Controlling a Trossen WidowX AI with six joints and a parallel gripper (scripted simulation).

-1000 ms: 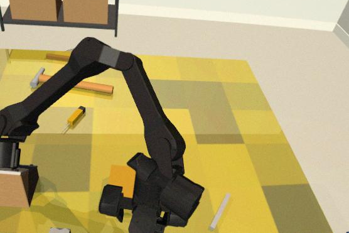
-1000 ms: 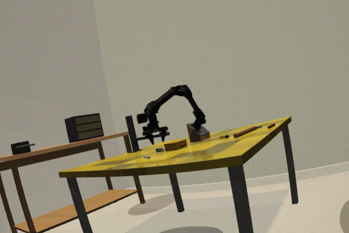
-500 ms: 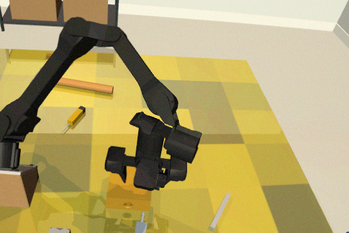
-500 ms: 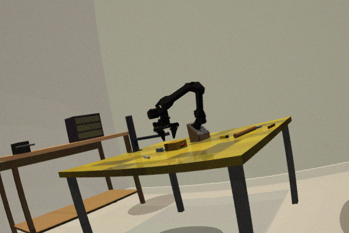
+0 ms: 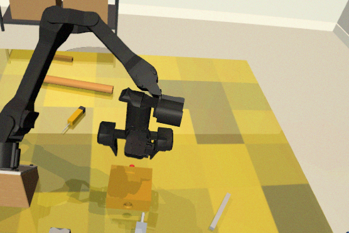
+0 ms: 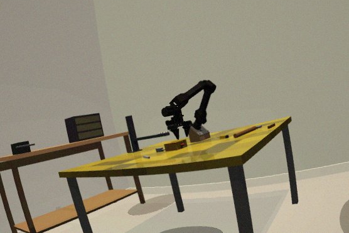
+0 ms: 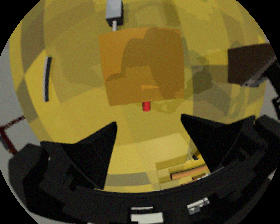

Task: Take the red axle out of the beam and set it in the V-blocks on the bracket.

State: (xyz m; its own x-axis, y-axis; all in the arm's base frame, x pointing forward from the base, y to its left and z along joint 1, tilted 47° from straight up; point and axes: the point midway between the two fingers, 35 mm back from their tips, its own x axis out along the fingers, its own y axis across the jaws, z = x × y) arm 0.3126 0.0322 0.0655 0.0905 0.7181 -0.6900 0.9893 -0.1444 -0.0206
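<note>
Right now my gripper tip is 7 cm to the left of the orange beam, 4 cm above it and 1 cm past it. From my gripper tip the other things lie so: brown stick: 52 cm to the left, 26 cm behind, 6 cm below; yellow screwdriver: 20 cm to the left, 18 cm behind, 6 cm below.
</note>
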